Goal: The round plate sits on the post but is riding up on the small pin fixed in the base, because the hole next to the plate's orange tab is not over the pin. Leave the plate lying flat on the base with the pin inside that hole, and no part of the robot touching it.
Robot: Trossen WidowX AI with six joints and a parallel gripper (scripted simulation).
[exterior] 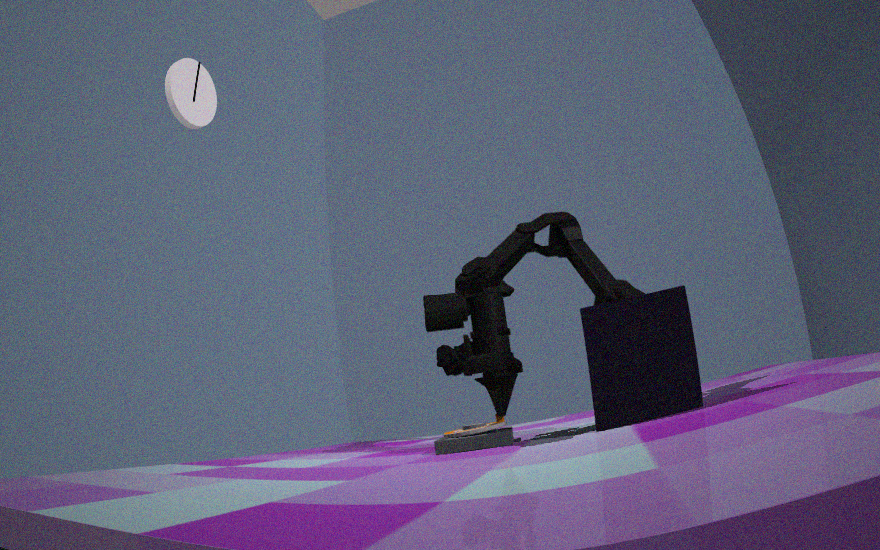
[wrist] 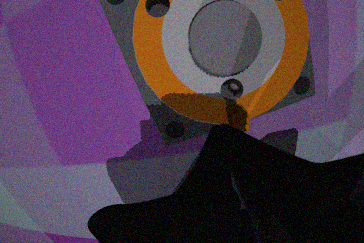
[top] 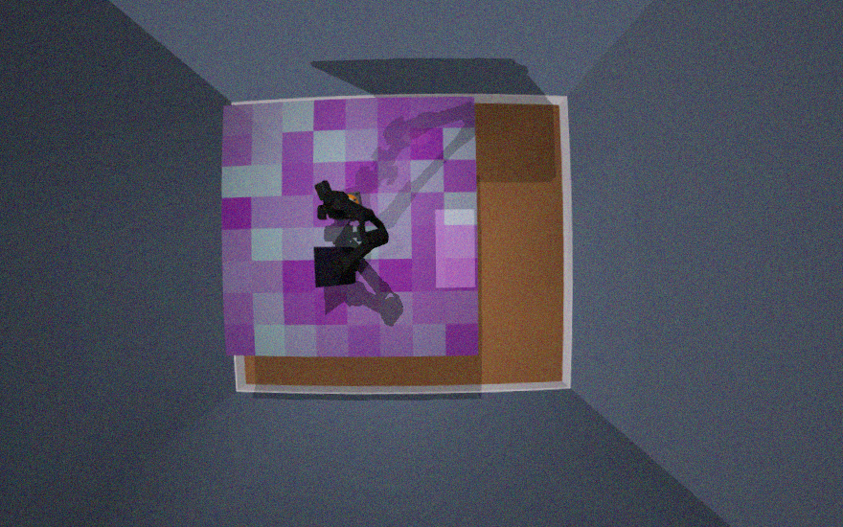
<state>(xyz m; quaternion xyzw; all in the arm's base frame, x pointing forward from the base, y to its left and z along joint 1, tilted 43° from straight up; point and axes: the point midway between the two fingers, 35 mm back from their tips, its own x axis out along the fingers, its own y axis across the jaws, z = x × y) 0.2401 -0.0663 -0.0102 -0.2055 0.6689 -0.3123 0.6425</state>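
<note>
My gripper tip is now 3 cm short of the round plate, 2 cm to the left of it and 1 cm above it. Also, from my gripper tip: grey square base: 5 cm ahead, 2 cm to the right, 2 cm below.
</note>
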